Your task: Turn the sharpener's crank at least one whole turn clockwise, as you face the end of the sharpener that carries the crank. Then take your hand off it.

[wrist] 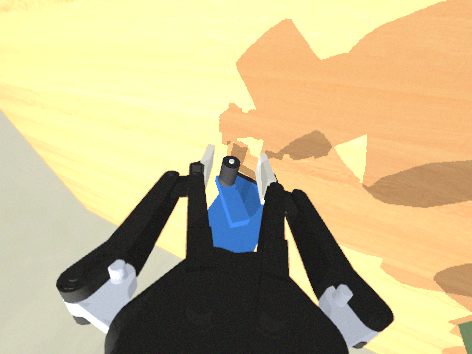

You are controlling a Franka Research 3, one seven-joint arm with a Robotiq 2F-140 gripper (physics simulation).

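Observation:
The blue sharpener [234, 236] shows in the wrist view below and between the fingers, partly hidden by the gripper. The dark cylindrical handle of its crank [229, 172], with a small light spot on its end, sticks up toward the camera. My gripper [235, 159] is partly open, with a pale fingertip on each side of the handle. The handle stands nearer the left finger in the view, and a gap shows between it and the right finger. The fingers do not grip it. The lower part of the sharpener is hidden.
The sharpener is on a light wooden table [125, 110] with dark shadows across its right part. The table's edge runs diagonally down the left side, with grey floor [35, 210] beyond. Part of a green object [466, 336] shows at the lower right corner.

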